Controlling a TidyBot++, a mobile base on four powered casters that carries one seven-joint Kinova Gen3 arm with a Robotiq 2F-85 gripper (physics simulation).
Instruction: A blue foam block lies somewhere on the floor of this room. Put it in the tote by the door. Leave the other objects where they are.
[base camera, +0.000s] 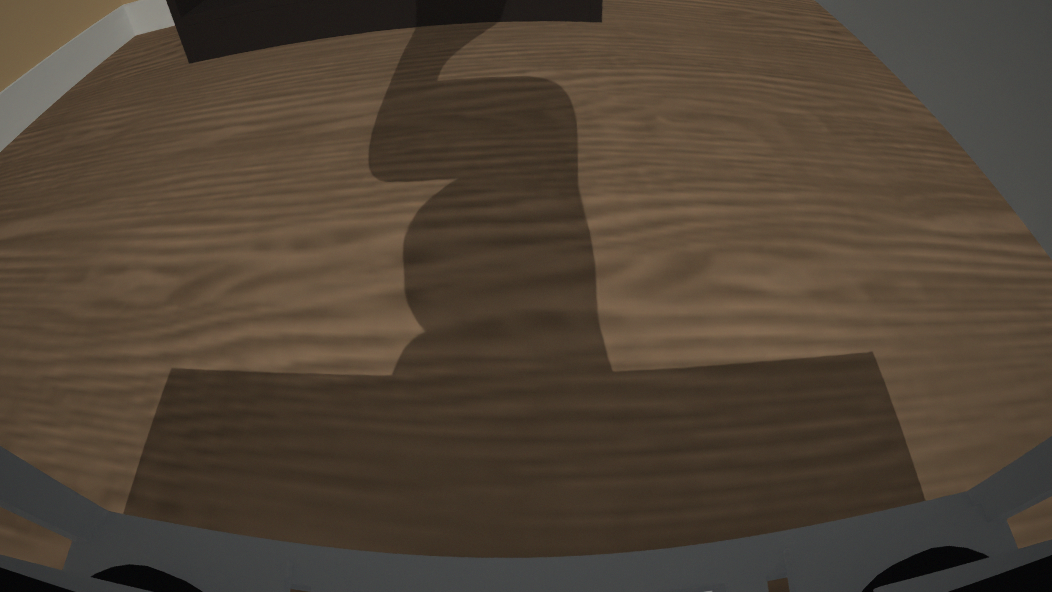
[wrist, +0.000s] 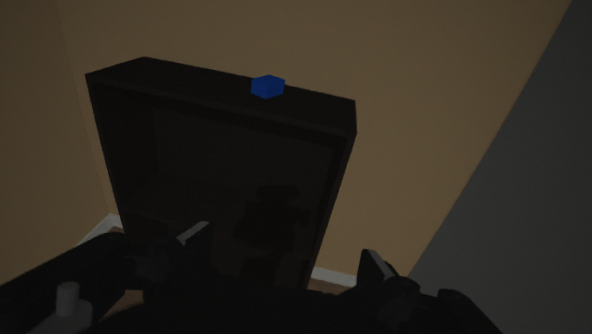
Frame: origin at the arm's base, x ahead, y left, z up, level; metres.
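Seen in the pictures: gripper, between the fingertips: (wrist: 285, 252).
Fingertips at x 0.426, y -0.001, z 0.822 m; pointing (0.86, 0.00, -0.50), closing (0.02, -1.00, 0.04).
Note:
A point is followed by its place in that frame.
A small blue block (wrist: 268, 87) @(y 0.137, x 1.096, z 0.699 m) sits on top of a dark bookshelf (wrist: 195, 84) @(y 0.362, x 1.101, z 0.664 m) (base camera: 294, 27) @(y 0.414, x 1.008, z -0.364 m), towards the right part of its top board in the wrist view. My gripper (wrist: 285, 252) @(y -0.001, x 0.426, z 0.822 m) is open, its two fingertips wide apart with nothing between them. It shows at the bottom of the wrist view, in front of the open face of the bookshelf and lower in the picture than the blue block. No blue block shows on the stretch of floor in the base camera view. The tote and the door do not show in either view.
The bookshelf stands near a tan wall (wrist: 425, 115) @(y -0.410, x 1.298, z 0.653 m) with a white baseboard (wrist: 334, 276) @(y -0.315, x 1.288, z -0.336 m) (base camera: 66, 72) @(y 1.051, x 1.066, z -0.360 m). A grey surface (wrist: 530, 175) @(y -0.672, x 1.030, z 0.631 m) (base camera: 971, 88) @(y -0.659, x 0.698, z -0.314 m) rises on the right. Shadows of the robot fall across the wooden floor (base camera: 735, 220) @(y -0.196, x 0.477, z -0.397 m) and onto the bookshelf.

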